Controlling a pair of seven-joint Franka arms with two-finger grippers.
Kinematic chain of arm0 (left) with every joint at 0, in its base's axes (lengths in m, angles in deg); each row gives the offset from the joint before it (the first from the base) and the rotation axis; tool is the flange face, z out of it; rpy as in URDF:
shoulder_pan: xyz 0 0 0.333 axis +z
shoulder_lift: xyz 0 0 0 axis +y
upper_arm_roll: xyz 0 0 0.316 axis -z
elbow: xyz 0.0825 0 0 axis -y
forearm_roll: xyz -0.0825 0 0.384 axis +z
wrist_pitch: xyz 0 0 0 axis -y
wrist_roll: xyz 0.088 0 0 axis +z
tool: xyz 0 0 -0.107 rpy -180 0 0
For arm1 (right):
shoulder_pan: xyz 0 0 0.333 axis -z
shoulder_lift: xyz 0 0 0 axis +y
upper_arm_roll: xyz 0 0 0.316 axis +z
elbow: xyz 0.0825 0 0 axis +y
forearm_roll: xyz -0.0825 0 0.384 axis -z
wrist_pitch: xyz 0 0 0 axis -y
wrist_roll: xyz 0.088 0 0 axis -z
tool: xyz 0 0 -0.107 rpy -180 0 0
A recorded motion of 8 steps. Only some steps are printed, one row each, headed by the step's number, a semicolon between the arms.
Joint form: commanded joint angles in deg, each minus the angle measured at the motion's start. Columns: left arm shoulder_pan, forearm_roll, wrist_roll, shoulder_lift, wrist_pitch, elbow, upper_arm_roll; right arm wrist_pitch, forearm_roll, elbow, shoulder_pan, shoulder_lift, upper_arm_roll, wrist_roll.
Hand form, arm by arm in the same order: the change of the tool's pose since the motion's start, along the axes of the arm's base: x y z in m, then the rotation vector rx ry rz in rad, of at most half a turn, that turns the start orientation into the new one. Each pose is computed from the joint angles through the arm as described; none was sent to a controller.
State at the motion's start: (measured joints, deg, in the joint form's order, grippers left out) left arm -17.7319 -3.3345 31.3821 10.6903 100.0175 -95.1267 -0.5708; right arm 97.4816 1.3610 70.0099 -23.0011 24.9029 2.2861 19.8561
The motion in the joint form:
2: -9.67 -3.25 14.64 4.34 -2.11 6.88 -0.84; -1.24 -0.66 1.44 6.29 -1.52 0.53 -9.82
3: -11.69 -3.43 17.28 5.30 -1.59 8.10 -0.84; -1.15 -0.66 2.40 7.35 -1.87 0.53 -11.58
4: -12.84 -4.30 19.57 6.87 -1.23 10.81 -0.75; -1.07 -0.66 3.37 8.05 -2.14 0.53 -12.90
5: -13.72 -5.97 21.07 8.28 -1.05 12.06 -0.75; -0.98 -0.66 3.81 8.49 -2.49 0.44 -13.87
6: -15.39 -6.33 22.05 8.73 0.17 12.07 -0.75; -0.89 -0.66 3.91 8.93 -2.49 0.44 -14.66
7: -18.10 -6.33 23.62 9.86 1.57 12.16 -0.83; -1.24 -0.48 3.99 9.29 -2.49 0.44 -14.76
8: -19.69 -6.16 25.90 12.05 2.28 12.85 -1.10; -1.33 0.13 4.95 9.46 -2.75 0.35 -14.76
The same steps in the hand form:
2: -0.0170 -0.1032 0.0070 -0.0195 0.0218 0.1098; 0.0172 -0.0672 0.0042 -0.0001 0.0216 0.0694
3: -0.0220 -0.1261 0.0071 -0.0227 0.0135 0.1216; 0.0191 -0.0796 0.0004 -0.0036 0.0298 0.0819
4: -0.0203 -0.1446 0.0125 -0.0443 0.0014 0.1431; 0.0198 -0.0879 -0.0044 -0.0071 0.0399 0.0930
5: -0.0209 -0.1590 0.0075 -0.0646 0.0185 0.1602; 0.0201 -0.0940 -0.0038 -0.0082 0.0396 0.1009
6: -0.0282 -0.1772 0.0042 -0.0744 0.0127 0.1523; 0.0216 -0.0989 -0.0045 -0.0084 0.0396 0.1071
7: -0.0404 -0.2053 -0.0061 -0.0731 0.0102 0.1370; 0.0221 -0.1035 -0.0057 -0.0131 0.0462 0.1029
8: -0.0430 -0.2226 -0.0250 -0.0547 0.0204 0.1545; 0.0210 -0.1077 -0.0108 -0.0272 0.0571 0.0997

